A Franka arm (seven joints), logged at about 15 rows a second.
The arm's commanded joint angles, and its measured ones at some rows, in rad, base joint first. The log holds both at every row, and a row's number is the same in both.
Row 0, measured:
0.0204, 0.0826, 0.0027, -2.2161, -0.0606, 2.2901, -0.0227
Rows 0 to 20, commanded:
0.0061, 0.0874, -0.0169, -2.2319, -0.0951, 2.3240, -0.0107
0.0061, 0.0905, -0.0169, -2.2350, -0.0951, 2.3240, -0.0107
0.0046, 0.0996, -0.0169, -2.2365, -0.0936, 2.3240, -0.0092
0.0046, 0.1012, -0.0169, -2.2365, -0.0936, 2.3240, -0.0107
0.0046, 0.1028, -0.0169, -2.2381, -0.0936, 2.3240, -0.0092
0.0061, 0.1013, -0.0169, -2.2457, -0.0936, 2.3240, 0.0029
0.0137, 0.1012, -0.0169, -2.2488, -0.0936, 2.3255, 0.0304
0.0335, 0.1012, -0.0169, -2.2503, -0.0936, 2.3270, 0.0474
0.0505, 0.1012, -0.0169, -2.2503, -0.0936, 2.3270, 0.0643
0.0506, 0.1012, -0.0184, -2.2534, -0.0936, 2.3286, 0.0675
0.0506, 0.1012, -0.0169, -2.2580, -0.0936, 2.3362, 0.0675
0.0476, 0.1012, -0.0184, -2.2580, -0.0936, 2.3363, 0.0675
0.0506, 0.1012, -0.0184, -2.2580, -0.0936, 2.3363, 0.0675
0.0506, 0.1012, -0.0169, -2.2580, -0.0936, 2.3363, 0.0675
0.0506, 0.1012, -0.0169, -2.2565, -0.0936, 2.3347, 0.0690
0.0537, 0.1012, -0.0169, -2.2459, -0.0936, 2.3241, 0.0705
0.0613, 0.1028, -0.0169, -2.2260, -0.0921, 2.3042, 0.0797
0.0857, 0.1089, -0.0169, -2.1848, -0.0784, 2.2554, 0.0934
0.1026, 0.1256, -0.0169, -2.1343, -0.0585, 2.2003, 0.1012
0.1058, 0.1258, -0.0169, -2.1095, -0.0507, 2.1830, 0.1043
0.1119, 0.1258, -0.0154, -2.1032, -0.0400, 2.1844, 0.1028
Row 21, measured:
0.0907, 0.1122, -0.0091, -2.1586, -0.0601, 2.2255, 0.0860
